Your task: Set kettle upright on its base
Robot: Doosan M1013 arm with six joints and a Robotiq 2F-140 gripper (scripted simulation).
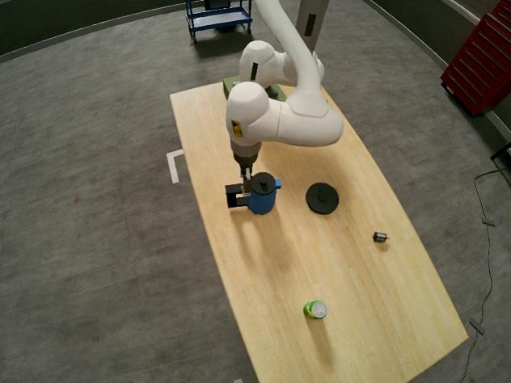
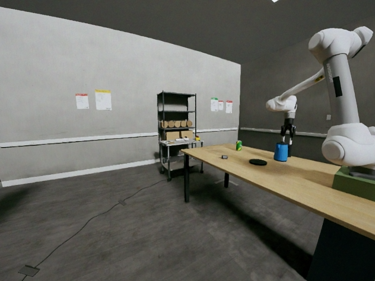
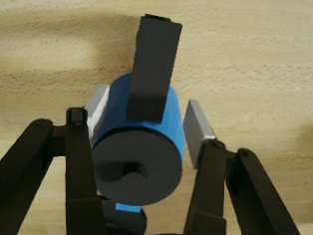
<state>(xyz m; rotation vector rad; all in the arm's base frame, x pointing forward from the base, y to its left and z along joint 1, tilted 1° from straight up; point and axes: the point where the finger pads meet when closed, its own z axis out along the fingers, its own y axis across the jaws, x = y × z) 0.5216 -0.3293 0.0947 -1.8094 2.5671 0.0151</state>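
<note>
Now: the blue kettle 1 cm ahead of my hand, 3 cm to the left of it and 10 cm below it. Round my hand: green can: 51 cm ahead, 1 cm to the left, 13 cm below; then round black base: 14 cm ahead, 31 cm to the left, 18 cm below.
</note>
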